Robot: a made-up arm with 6 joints.
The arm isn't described. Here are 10 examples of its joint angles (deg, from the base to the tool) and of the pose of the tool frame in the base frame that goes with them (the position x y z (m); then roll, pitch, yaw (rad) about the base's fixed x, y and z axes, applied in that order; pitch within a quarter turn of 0, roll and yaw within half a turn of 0).
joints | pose
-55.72 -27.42 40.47 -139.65 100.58 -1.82 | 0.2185 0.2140 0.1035 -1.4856 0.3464 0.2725
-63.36 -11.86 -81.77 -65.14 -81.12 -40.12 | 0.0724 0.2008 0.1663 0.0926 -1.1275 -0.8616
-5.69 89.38 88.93 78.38 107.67 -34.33 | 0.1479 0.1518 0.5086 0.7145 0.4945 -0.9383
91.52 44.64 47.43 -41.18 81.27 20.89 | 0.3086 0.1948 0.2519 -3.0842 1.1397 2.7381
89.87 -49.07 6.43 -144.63 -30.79 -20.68 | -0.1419 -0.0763 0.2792 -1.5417 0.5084 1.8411
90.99 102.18 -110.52 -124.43 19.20 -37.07 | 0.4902 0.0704 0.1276 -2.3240 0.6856 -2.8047
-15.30 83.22 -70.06 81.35 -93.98 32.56 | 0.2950 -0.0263 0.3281 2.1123 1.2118 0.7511
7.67 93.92 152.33 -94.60 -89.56 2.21 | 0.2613 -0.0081 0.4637 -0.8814 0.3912 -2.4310
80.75 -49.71 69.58 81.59 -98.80 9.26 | 0.0460 0.1817 0.1170 -2.0387 0.4660 -0.7175
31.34 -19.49 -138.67 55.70 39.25 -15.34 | 0.0039 -0.0158 0.0490 -2.3371 0.1386 0.6815
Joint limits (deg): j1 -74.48..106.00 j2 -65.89..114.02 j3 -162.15..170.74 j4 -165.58..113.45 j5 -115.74..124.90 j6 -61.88..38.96
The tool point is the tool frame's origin. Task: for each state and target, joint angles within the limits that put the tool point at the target. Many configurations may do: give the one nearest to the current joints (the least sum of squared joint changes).
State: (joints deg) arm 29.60 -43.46 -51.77 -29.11 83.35 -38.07
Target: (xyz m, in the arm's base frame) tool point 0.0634 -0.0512 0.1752
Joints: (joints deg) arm 36.84 -9.91 -57.14 -16.31 117.09 -33.44
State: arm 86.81 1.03 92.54 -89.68 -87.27 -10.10
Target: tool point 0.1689 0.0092 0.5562
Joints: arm 106.00 29.08 94.16 -85.73 -59.09 -12.42
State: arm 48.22 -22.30 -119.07 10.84 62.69 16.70
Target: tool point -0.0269 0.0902 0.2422
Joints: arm 35.56 5.23 -138.67 12.42 98.84 7.71
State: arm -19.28 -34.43 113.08 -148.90 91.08 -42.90
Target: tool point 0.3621 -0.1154 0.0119
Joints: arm -27.97 -33.86 151.24 -161.92 101.29 -50.93
